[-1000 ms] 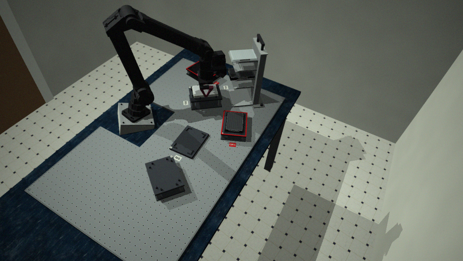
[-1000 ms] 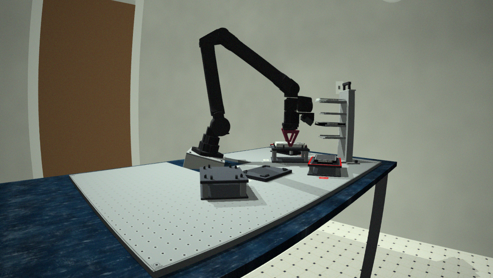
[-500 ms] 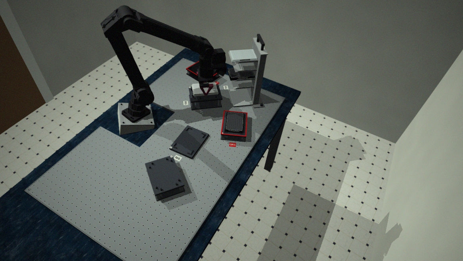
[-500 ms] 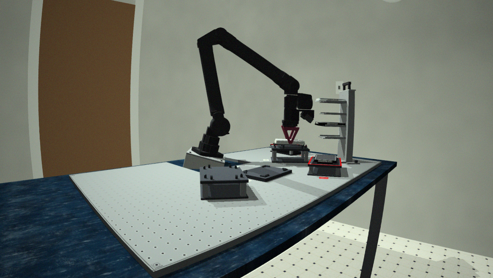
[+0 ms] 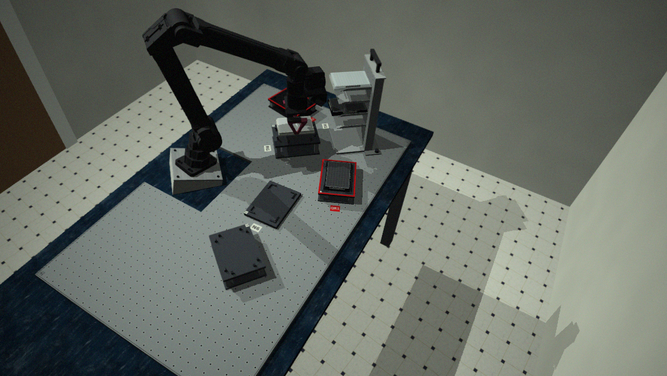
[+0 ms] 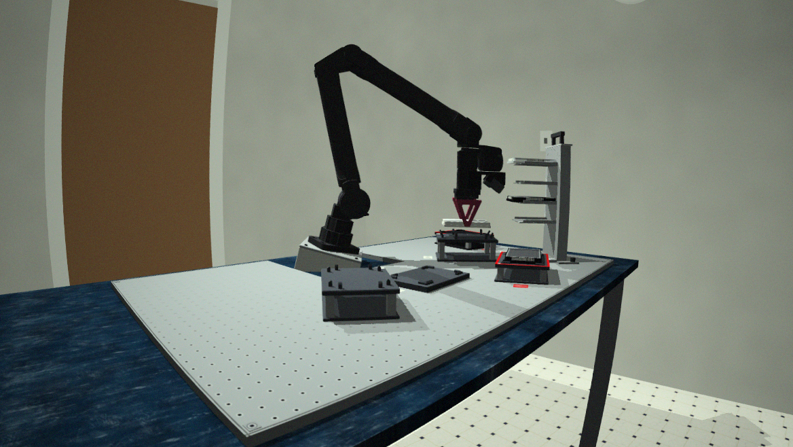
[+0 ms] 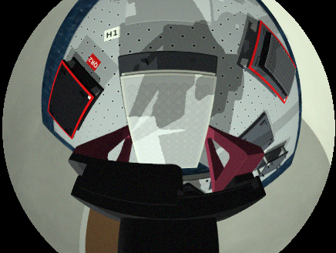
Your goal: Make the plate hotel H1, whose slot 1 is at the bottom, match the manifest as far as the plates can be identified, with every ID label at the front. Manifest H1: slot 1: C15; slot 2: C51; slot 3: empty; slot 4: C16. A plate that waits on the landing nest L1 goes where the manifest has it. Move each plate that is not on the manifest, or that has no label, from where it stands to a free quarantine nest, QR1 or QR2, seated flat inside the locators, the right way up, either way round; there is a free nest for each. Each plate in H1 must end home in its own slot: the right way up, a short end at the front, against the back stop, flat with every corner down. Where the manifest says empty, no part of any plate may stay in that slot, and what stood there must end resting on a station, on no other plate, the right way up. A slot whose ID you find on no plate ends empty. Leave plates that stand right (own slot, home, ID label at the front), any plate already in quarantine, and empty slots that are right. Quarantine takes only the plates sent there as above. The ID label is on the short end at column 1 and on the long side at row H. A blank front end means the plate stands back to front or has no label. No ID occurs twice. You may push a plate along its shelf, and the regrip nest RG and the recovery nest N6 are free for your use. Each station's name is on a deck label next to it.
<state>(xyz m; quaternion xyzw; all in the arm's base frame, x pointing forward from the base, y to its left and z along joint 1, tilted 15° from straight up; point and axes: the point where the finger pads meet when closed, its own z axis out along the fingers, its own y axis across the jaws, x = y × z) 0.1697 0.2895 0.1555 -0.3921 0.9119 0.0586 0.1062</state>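
My hand is 50 mm above the raised regrip nest RG. Also, from my hand: quarantine nest QR1 (240 mm ahead, 60 mm to the right, 70 mm below); plate hotel H1 (180 mm ahead, 200 mm to the left, 60 mm above); quarantine nest QR2 (150 mm behind, 170 mm to the left, 70 mm below).
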